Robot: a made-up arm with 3 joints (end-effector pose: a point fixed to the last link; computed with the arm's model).
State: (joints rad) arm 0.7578 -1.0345 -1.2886
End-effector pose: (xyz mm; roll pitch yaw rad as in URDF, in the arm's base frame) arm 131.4 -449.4 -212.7 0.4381 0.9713 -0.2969
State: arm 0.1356 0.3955 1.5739
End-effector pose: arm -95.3 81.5 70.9 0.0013 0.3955 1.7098
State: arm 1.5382 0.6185 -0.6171
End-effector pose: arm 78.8 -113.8 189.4 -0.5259 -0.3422 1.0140
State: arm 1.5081 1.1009 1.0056
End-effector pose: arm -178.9 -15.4 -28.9 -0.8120 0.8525 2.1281
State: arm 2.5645 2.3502 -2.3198
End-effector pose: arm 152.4 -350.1 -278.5 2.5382 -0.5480 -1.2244
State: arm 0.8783 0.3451 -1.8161
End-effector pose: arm -72.2 -306.5 158.4 0.0871 -0.3344 -0.9525
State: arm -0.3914 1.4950 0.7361
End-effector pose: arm 65.6 197.3 -92.4 -1.4687 0.7335 -0.3229
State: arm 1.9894 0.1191 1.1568
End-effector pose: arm 34.9 -25.9 110.8 -0.0481 0.1090 -3.1396
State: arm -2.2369 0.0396 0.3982
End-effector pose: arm -113.2 108.3 117.8 -0.0365 0.0154 -1.8390
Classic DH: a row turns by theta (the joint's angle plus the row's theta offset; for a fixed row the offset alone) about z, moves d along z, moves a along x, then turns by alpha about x. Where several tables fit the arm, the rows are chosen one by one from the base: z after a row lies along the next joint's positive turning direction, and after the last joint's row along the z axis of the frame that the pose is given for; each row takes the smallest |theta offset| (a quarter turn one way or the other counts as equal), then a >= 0, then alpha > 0; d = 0 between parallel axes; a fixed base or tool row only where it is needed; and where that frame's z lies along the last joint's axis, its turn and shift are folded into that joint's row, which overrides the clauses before.
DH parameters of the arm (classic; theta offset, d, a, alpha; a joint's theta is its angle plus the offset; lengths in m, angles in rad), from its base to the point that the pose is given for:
joint 1: -1.5708 -0.163 0.065 1.5708
joint 2: 0 0.168 0.074 -1.5708
joint 3: 0.9917 0 0.1553 0
tool (fixed): 0.5791 0.277 0 0

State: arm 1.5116 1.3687 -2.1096
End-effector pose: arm -195.8 -296.6 31.7 1.1909 -0.9989 -1.3061
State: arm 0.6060 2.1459 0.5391
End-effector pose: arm -130.8 166.2 -246.4 -2.2177 0.4454 0.2914
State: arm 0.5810 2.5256 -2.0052
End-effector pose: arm -372.7 21.4 -298.9 2.8520 -0.5517 2.6687
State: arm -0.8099 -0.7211 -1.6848
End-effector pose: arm -469.0 -77.6 -82.7 -0.0997 0.7154 -2.5320
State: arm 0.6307 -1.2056 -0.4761
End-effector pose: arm 161.1 -375.7 -259.4 1.1645 0.4424 0.4486
